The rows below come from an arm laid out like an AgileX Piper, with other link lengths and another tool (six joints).
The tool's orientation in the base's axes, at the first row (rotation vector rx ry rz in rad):
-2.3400 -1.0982 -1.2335
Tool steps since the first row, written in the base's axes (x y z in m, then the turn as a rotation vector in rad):
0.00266 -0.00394 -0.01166 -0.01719 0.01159 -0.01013
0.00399 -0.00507 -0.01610 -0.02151 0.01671 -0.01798
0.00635 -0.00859 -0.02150 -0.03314 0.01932 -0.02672
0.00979 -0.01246 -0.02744 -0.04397 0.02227 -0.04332
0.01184 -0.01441 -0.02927 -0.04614 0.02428 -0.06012
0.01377 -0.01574 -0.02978 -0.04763 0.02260 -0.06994
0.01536 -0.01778 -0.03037 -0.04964 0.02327 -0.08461
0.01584 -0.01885 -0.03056 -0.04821 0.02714 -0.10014
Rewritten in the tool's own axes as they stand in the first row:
-0.01030 0.00343 0.00637 -0.00828 -0.02141 0.00234
-0.01393 0.00472 0.00918 -0.01348 -0.02881 0.00731
-0.01916 0.00828 0.01187 -0.02318 -0.03996 0.00716
-0.02461 0.01281 0.01531 -0.03868 -0.05154 0.01237
-0.02632 0.01544 0.01654 -0.05180 -0.05617 0.02224
-0.02671 0.01770 0.01724 -0.06096 -0.05711 0.02632
-0.02764 0.02018 0.01741 -0.07300 -0.06050 0.03428
-0.02816 0.02123 0.01722 -0.08293 -0.06362 0.04652

